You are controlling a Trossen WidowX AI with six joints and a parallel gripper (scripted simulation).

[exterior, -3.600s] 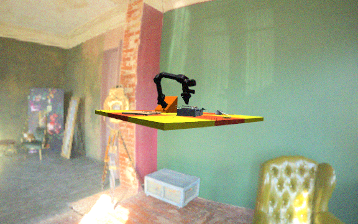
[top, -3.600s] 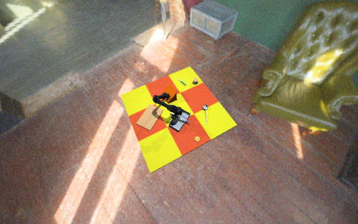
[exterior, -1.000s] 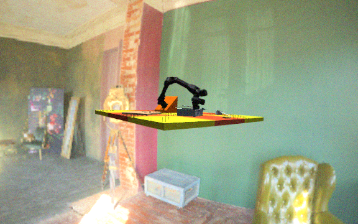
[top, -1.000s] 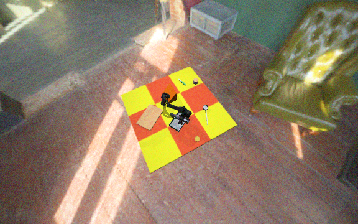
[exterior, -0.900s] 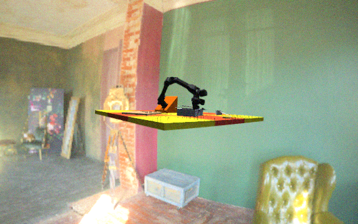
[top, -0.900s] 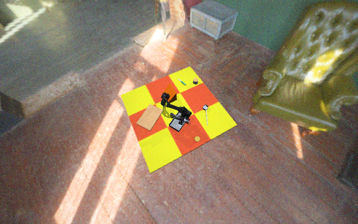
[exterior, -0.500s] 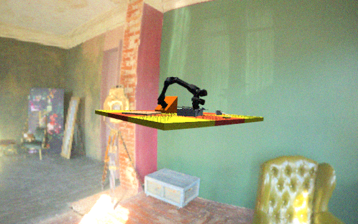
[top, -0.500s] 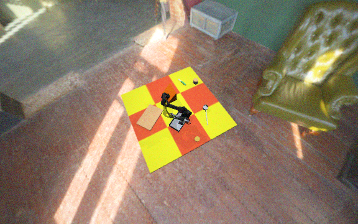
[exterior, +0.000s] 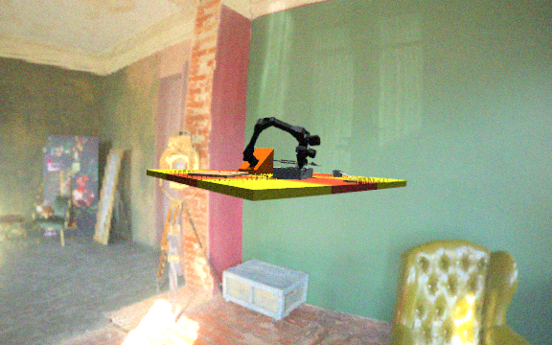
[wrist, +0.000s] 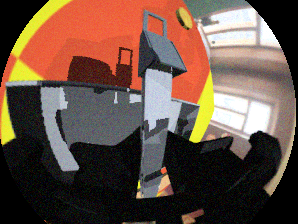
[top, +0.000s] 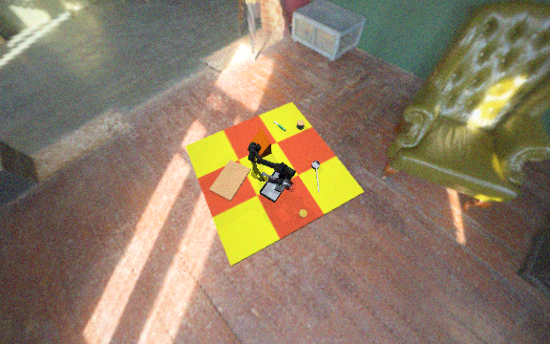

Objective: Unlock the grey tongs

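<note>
My gripper tip is now 30 mm past the roasting tin, 30 mm above it and 10 mm to the left of it. Round my gripper tip: wooden board: 340 mm to the right, 330 mm behind, 50 mm below.
</note>
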